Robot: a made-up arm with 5 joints.
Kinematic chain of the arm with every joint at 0, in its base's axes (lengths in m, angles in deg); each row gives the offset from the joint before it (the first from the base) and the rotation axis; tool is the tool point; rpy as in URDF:
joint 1: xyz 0 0 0.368 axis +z
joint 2: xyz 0 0 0 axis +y
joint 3: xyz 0.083 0 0.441 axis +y
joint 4: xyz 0.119 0 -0.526 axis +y
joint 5: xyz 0.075 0 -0.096 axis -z
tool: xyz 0 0 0 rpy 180 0 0
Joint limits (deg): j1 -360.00..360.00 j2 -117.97..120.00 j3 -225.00..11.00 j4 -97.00..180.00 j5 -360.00..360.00
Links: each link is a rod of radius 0.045 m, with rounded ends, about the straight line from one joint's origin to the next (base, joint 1, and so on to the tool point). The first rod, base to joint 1, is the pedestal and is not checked.
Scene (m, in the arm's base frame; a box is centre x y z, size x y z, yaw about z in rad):
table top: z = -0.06
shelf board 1: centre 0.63 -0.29 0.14 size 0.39 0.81 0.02 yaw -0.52
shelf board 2: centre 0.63 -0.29 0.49 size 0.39 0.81 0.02 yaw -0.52
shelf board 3: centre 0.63 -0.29 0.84 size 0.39 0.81 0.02 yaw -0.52
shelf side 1: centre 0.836 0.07 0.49 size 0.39 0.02 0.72 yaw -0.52
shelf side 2: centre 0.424 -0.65 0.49 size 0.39 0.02 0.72 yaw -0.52
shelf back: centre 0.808 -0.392 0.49 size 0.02 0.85 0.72 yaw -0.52
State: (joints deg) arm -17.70 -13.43 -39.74 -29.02 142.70
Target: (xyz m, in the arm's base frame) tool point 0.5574 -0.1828 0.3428
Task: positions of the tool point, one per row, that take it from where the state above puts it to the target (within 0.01 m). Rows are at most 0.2 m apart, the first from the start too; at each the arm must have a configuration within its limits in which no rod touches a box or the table.
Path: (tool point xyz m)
1: 0.4627 -0.1206 0.6683
2: 0.3770 -0.0768 0.6573
3: 0.3917 -0.0750 0.4909
4: 0.3467 -0.0621 0.3428
5: 0.4209 -0.0959 0.3510
6: 0.4917 -0.1363 0.3510
7: 0.5574 -0.1828 0.3429

